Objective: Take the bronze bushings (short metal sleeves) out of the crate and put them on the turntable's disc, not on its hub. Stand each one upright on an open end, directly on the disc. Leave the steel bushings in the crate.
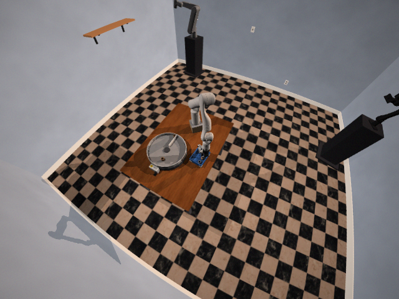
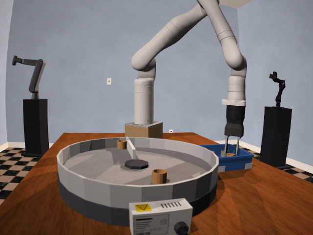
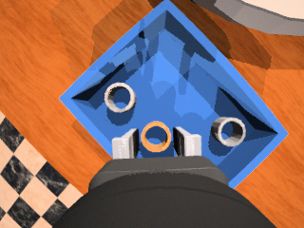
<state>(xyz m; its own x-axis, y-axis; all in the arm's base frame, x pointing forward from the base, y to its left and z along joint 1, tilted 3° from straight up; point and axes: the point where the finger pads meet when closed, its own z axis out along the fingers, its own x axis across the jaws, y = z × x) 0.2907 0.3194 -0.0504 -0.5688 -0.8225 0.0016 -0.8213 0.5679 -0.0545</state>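
Right now the blue crate is 10 mm ahead of my hand, 30 mm to the right of it and 30 mm below it. From my hand the other things lie so: grey disc (170 mm ahead, 350 mm to the right).
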